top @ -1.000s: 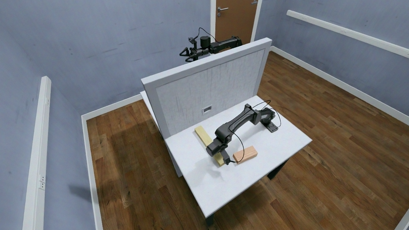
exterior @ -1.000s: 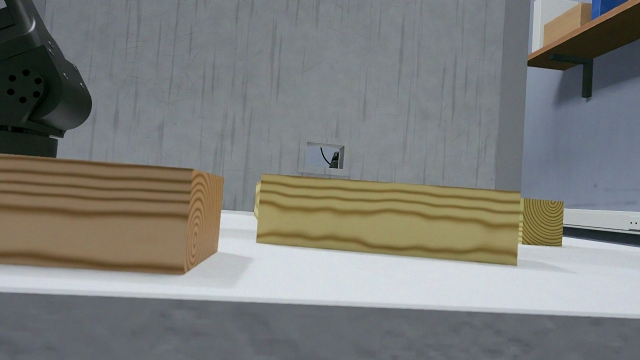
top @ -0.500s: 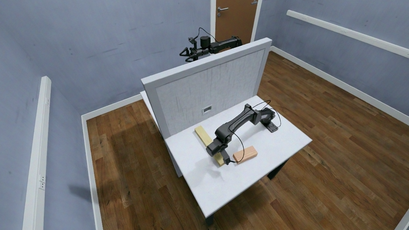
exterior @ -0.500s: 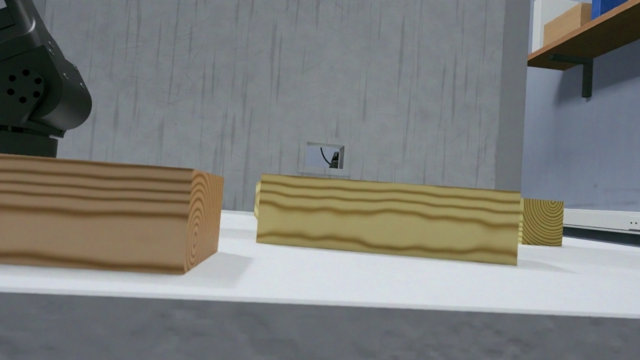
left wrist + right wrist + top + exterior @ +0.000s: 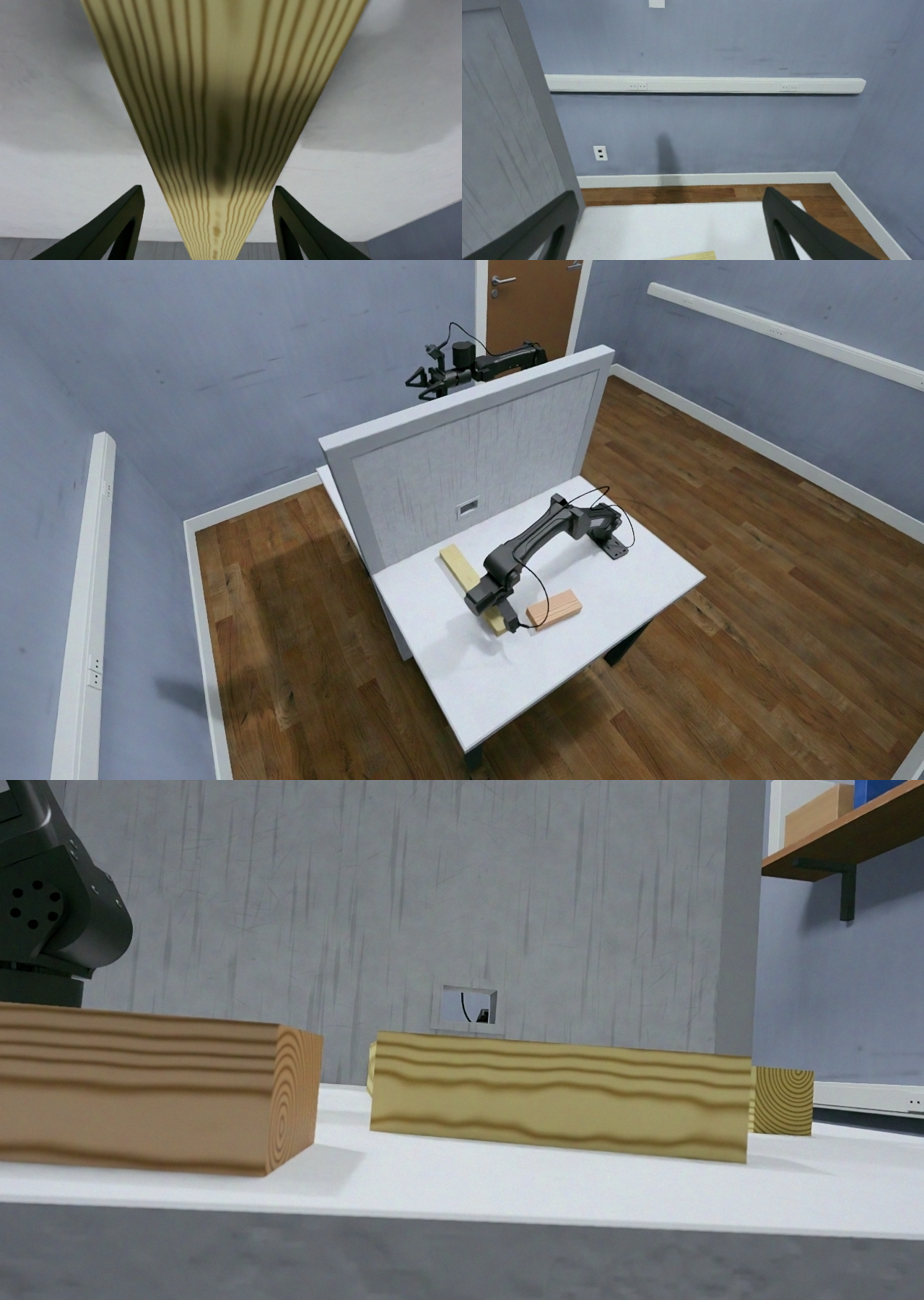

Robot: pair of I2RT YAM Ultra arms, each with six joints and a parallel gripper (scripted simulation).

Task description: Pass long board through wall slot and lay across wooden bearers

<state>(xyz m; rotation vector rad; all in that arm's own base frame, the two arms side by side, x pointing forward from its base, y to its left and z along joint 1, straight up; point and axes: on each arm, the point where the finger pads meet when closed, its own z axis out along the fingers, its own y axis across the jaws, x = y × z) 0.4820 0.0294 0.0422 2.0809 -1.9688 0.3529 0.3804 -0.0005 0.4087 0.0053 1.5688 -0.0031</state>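
The long pale board is 60 mm to the right of my left hand and 30 mm below it. Round my left hand: brown offcut (150 mm behind, 130 mm to the left, 20 mm below); then pale wooden bearer (530 mm to the right, 50 mm ahead, 20 mm below).
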